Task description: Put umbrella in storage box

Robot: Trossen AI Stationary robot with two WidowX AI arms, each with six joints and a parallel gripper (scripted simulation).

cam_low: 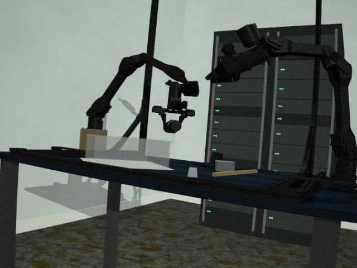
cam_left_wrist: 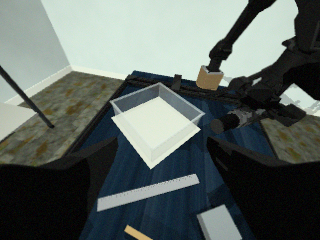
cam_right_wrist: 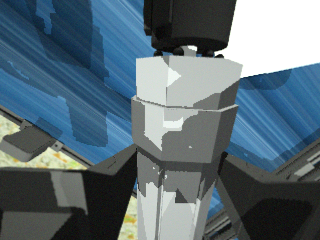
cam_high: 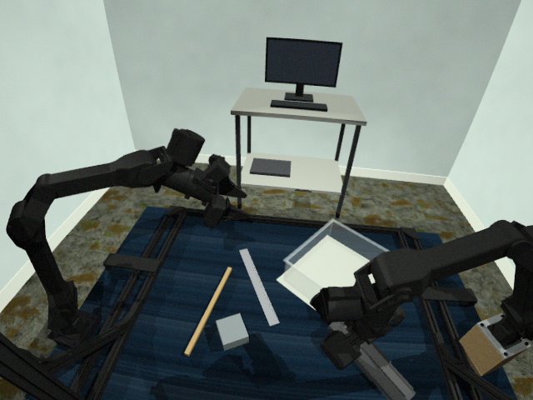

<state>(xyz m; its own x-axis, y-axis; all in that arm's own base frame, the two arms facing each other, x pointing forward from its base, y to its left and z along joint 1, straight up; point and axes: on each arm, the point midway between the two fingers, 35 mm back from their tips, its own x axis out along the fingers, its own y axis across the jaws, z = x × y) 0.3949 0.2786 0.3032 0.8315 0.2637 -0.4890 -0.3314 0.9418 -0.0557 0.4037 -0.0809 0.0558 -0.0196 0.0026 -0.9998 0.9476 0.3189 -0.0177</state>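
The clear storage box lies 30 cm ahead of my right hand, 12 cm below it and 3 cm to the right of it. Round my right hand: folded umbrella (2 cm below); grey block (28 cm to the left, 16 cm below, 8 cm ahead); metal ruler (26 cm ahead, 23 cm to the left, 17 cm below).
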